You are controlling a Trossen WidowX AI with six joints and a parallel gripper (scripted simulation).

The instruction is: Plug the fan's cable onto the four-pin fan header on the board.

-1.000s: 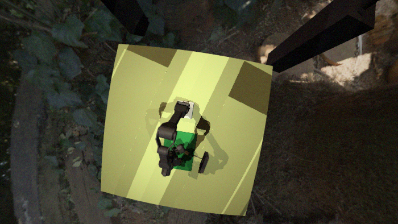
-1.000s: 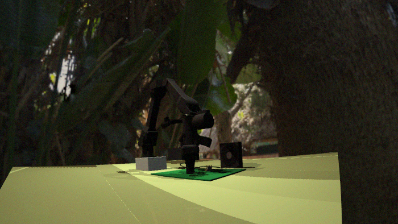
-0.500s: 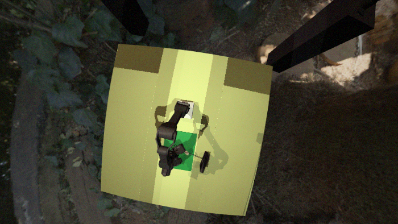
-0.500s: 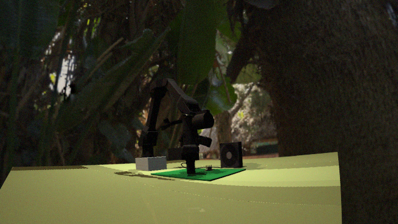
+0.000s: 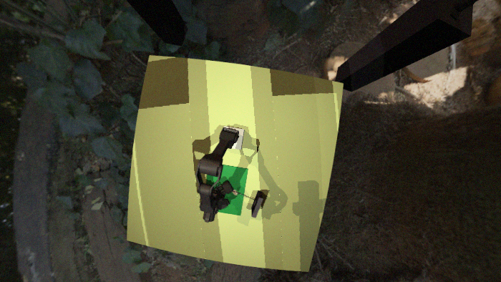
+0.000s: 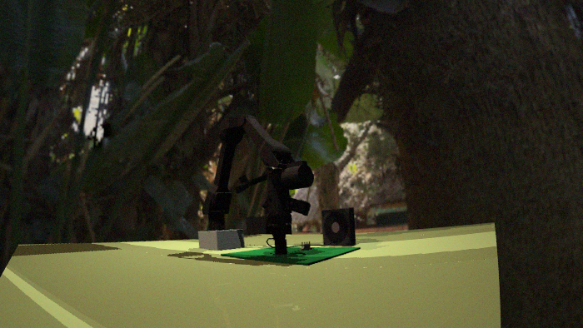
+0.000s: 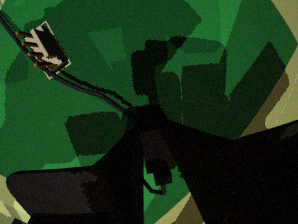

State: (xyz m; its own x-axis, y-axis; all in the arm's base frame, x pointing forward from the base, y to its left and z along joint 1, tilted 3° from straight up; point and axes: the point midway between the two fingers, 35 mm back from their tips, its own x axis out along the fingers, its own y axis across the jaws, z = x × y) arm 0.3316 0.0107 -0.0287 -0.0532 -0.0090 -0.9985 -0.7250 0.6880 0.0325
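My gripper tip is now 30 mm to the right of the green board and 30 mm above it. Round my gripper tip: dark plug (10 mm above); four-pin header (100 mm to the left, 20 mm below); black fan (220 mm to the left, 40 mm above, 10 mm ahead).
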